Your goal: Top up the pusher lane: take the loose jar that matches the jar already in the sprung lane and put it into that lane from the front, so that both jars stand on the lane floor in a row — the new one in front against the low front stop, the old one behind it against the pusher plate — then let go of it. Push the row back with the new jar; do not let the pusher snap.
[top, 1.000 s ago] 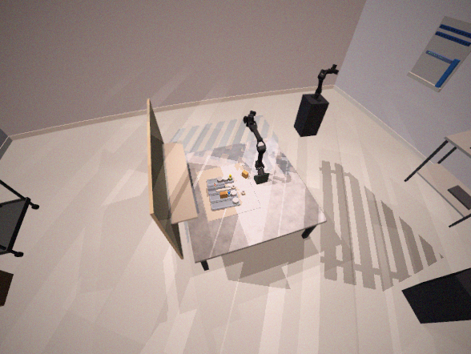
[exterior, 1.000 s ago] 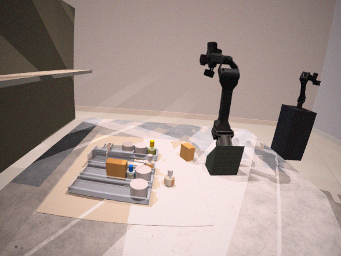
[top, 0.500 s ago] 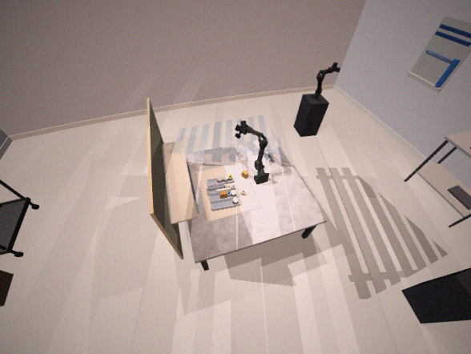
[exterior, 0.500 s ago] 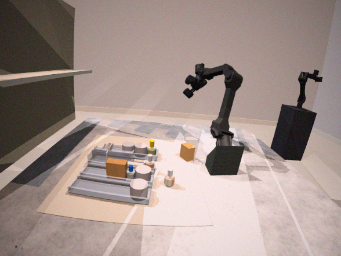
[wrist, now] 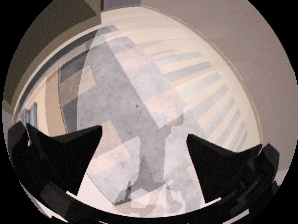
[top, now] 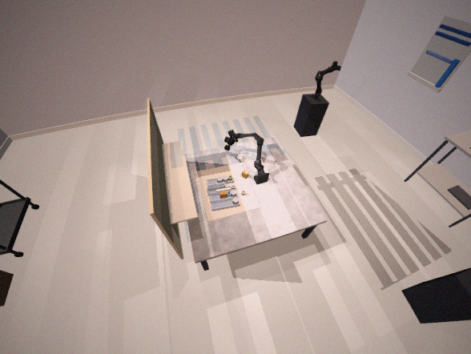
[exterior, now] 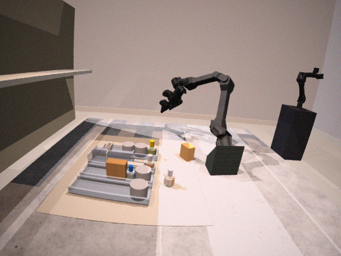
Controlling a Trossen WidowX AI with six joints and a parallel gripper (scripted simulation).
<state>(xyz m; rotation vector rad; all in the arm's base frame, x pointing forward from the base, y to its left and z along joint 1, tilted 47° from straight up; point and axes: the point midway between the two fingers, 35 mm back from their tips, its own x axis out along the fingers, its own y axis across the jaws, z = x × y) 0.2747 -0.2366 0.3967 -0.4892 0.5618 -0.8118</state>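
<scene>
Right now the orange box is 60 cm to the left of my gripper tip, 13 cm ahead of it and 9 cm below it.
</scene>
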